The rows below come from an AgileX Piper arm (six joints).
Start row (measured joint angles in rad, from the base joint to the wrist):
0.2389 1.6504 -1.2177 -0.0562 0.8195 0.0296
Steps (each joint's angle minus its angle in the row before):
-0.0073 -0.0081 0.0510 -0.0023 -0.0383 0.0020
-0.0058 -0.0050 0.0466 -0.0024 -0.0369 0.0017
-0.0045 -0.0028 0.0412 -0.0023 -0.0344 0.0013
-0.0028 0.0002 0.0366 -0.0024 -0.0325 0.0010
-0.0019 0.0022 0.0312 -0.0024 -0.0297 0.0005
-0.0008 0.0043 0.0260 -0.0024 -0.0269 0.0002
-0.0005 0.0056 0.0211 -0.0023 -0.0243 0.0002
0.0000 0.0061 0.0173 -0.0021 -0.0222 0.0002
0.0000 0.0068 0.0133 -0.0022 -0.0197 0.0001
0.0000 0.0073 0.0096 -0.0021 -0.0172 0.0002
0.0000 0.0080 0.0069 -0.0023 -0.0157 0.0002
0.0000 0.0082 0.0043 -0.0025 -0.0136 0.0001
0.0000 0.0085 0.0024 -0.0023 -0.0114 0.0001
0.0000 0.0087 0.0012 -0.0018 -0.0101 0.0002
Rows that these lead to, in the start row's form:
0.2316 1.6423 -1.1667 -0.0585 0.7812 0.0316
0.2258 1.6373 -1.1201 -0.0609 0.7443 0.0333
0.2213 1.6345 -1.0789 -0.0632 0.7099 0.0346
0.2185 1.6347 -1.0423 -0.0656 0.6774 0.0356
0.2166 1.6369 -1.0111 -0.0680 0.6477 0.0361
0.2158 1.6412 -0.9851 -0.0704 0.6208 0.0363
0.2153 1.6468 -0.9640 -0.0727 0.5965 0.0365
0.2153 1.6529 -0.9467 -0.0748 0.5743 0.0367
0.2153 1.6597 -0.9334 -0.0770 0.5546 0.0368
0.2153 1.6670 -0.9238 -0.0791 0.5374 0.0370
0.2153 1.6750 -0.9169 -0.0814 0.5217 0.0372
0.2153 1.6832 -0.9126 -0.0839 0.5081 0.0373
0.2153 1.6917 -0.9102 -0.0862 0.4967 0.0374
0.2153 1.7004 -0.9090 -0.0880 0.4866 0.0376

